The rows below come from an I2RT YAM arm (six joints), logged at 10 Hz.
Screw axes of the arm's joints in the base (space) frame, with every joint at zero. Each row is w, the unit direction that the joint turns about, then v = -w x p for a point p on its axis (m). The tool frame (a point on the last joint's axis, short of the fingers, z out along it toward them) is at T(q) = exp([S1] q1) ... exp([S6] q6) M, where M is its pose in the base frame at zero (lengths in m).
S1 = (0, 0, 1, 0, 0, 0)
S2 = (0, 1, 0, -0.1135, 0, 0.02)
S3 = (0, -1, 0, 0.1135, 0, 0.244)
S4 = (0, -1, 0, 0.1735, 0, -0.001)
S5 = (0, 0, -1, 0, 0.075, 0)
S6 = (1, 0, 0, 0, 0.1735, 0)
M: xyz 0.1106 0 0.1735 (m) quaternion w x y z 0.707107 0 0.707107 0
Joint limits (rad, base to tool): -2.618..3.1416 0..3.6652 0..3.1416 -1.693..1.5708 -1.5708..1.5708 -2.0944..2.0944
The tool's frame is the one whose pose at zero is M.
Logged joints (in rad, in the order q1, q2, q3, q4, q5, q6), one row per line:
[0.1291, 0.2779, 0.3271, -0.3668, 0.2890, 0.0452]
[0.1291, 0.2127, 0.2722, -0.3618, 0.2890, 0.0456]
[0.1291, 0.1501, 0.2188, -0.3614, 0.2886, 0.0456]
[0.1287, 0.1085, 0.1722, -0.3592, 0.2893, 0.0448]
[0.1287, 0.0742, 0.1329, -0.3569, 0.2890, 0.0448]
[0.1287, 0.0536, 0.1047, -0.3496, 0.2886, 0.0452]
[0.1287, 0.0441, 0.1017, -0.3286, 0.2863, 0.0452]
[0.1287, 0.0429, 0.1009, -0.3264, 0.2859, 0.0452]
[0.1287, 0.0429, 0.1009, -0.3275, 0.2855, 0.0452]
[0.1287, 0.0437, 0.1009, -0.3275, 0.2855, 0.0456]
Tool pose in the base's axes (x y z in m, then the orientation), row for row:
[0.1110, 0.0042, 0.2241, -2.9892, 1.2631, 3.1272]
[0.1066, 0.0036, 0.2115, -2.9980, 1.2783, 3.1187]
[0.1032, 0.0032, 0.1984, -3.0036, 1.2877, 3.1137]
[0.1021, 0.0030, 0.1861, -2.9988, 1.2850, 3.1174]
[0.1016, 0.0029, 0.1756, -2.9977, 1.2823, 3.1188]
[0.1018, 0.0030, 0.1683, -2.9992, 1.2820, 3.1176]
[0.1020, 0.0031, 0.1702, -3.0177, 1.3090, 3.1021]
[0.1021, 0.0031, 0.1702, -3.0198, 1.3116, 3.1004]
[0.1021, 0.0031, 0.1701, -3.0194, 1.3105, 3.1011]
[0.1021, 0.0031, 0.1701, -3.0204, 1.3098, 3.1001]
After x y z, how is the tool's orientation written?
As angles about the fixed x, y, z axes (roll, pitch, yaw), in radians.
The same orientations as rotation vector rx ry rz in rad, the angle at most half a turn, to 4 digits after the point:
[0.1182, 1.8739, -0.1530]
[0.1207, 1.8589, -0.1496]
[0.1218, 1.8497, -0.1473]
[0.1216, 1.8522, -0.1493]
[0.1210, 1.8549, -0.1496]
[0.1211, 1.8553, -0.1490]
[0.1233, 1.8287, -0.1413]
[0.1234, 1.8261, -0.1404]
[0.1230, 1.8272, -0.1403]
[0.1232, 1.8279, -0.1402]

